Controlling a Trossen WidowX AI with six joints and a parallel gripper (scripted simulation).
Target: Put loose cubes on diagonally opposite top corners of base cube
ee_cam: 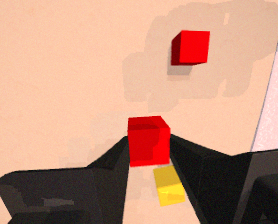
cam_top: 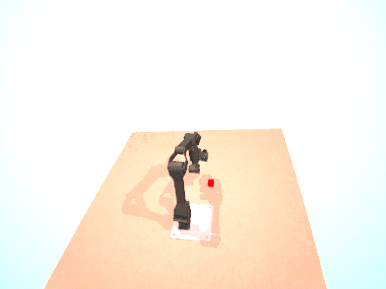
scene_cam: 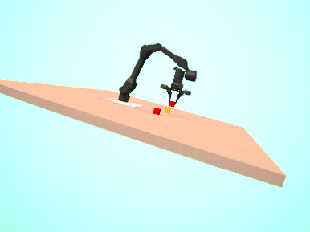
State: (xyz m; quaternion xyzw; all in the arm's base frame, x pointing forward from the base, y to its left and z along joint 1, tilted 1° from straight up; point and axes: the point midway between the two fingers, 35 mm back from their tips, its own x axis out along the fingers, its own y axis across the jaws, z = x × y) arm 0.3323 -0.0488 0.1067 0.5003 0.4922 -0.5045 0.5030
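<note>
Now: the yellow base cube 12 cm to the left of my gripper tip, 6 cm below it and 4 cm behind it.
</note>
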